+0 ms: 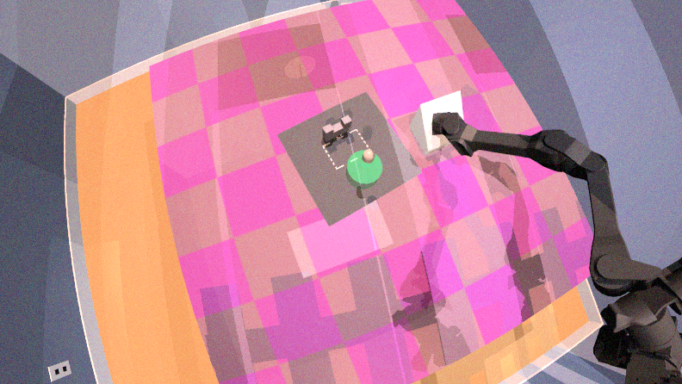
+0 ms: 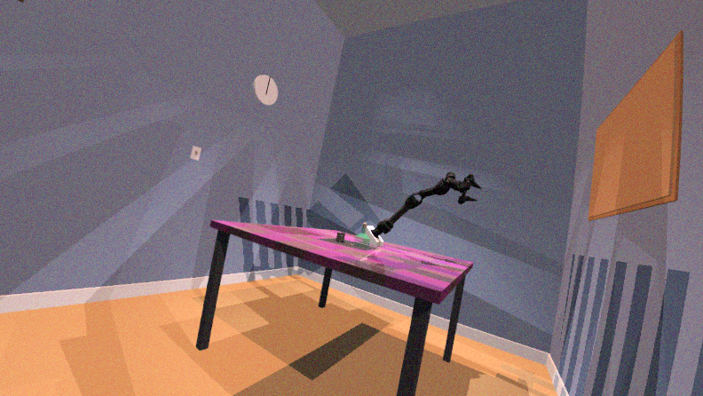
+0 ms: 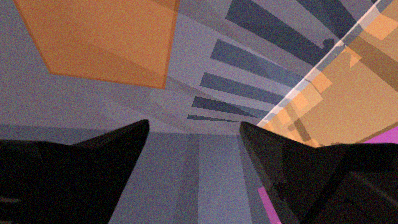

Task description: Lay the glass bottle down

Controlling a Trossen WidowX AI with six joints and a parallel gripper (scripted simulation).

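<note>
My gripper tip is now 310 mm short of the glass bottle, 580 mm to the left of it and 360 mm above it. From my gripper tip the other things lie so: dark grey mat 330 mm ahead, 650 mm to the right, 450 mm below.
</note>
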